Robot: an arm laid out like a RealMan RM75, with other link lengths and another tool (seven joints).
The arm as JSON. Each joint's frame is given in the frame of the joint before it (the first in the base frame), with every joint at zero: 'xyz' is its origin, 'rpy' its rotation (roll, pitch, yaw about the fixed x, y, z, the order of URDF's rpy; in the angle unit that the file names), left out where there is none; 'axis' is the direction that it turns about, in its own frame. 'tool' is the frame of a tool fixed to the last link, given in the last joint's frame.
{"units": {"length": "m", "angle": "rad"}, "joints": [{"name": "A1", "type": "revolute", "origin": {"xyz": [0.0, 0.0, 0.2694]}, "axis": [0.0, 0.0, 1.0]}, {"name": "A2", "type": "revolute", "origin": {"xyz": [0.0, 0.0, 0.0]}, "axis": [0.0, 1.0, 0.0]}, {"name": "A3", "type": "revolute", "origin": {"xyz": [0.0, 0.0, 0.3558]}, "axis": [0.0, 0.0, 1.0]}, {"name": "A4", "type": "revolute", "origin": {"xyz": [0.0, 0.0, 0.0]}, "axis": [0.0, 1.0, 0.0]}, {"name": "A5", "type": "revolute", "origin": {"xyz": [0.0, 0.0, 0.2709]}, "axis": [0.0, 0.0, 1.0]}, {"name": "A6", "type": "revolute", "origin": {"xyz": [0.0, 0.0, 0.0]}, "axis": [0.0, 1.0, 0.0]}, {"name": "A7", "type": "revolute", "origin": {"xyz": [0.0, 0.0, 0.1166]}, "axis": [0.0, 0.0, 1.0]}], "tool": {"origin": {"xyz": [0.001, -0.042, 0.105], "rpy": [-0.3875, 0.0, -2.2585]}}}
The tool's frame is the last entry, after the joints.
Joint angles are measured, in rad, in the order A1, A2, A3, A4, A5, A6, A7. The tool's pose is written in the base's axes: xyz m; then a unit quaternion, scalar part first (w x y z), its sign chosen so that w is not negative. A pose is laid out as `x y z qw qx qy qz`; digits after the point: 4 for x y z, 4 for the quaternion.
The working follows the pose.
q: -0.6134 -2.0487 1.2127 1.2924 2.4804 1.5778 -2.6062
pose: -0.3019 0.5181 -0.0376 0.1497 -0.0356 -0.9423 -0.2974
Where each joint sits with the arm in this pose, in the base's axes (m; each line is computed from the numbers above, not from the rounded line before):
A1: 0.0000 0.0000 0.2694
A2: 0.0000 0.0000 0.2694
A3: -0.2583 0.1819 0.1058
A4: -0.2583 0.1819 0.1058
A5: -0.2063 0.4436 0.1526
A6: -0.2063 0.4436 0.1526
A7: -0.2413 0.4691 0.0443
the tool: -0.3019 0.5181 -0.0376

